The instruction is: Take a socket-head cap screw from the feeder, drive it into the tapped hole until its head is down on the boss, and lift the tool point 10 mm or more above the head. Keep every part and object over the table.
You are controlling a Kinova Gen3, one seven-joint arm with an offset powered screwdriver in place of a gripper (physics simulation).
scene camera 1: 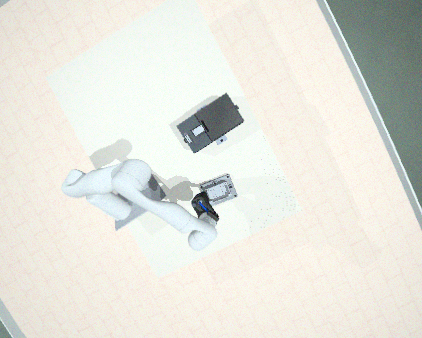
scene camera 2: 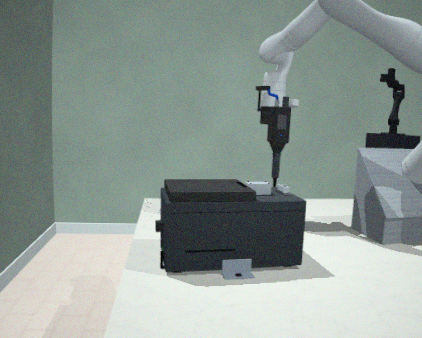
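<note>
The black feeder (scene camera 1: 220, 117) (scene camera 2: 232, 232) stands on the table. The grey metal part with the tapped holes (scene camera 1: 218, 191) lies apart from it in scene camera 1; the feeder hides it in scene camera 2. My screwdriver (scene camera 1: 202, 204) (scene camera 2: 275, 183) is upright over the near-left edge of the metal part in scene camera 1, its body covering the bit. In scene camera 2 the thin dark bit points down and its end passes behind the feeder's top. The bit's end, any screw on it and the hole beneath are hidden or too small to tell.
A small grey bracket (scene camera 1: 221, 140) (scene camera 2: 237, 268) sits against the feeder's side. A grey angular pedestal (scene camera 2: 382, 200) stands at the right in scene camera 2, with a black jointed device (scene camera 2: 395, 107) above it. The white arm reaches over the pale table (scene camera 1: 125, 75) (scene camera 2: 210, 310).
</note>
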